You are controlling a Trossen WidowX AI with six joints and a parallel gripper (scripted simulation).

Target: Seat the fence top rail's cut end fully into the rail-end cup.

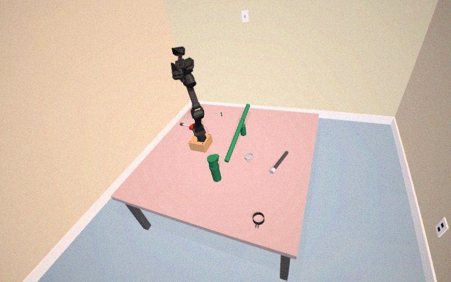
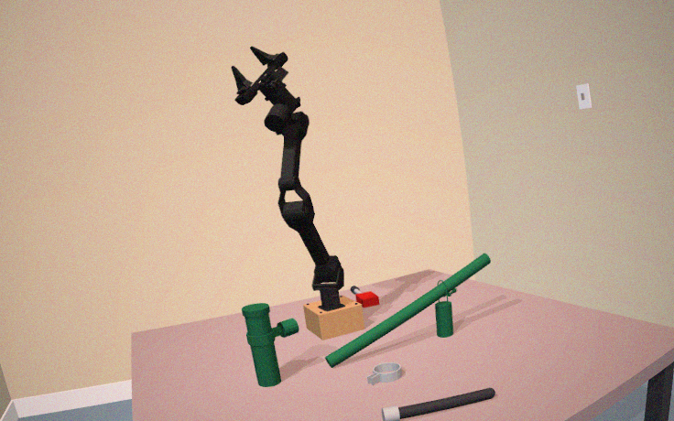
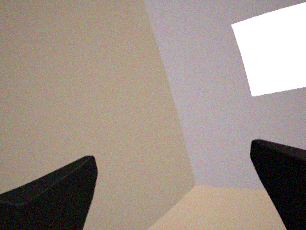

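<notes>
My gripper tip is now 12 cm short of the rail-end cup, 3 cm to the left of it and 71 cm above it. The rest, counted from my gripper tip: red tool 36 cm behind, 47 cm to the left, 83 cm below; then grey band 31 cm ahead, 14 cm to the left, 83 cm below; then short green post 20 cm ahead, 42 cm to the left, 74 cm below.
</notes>
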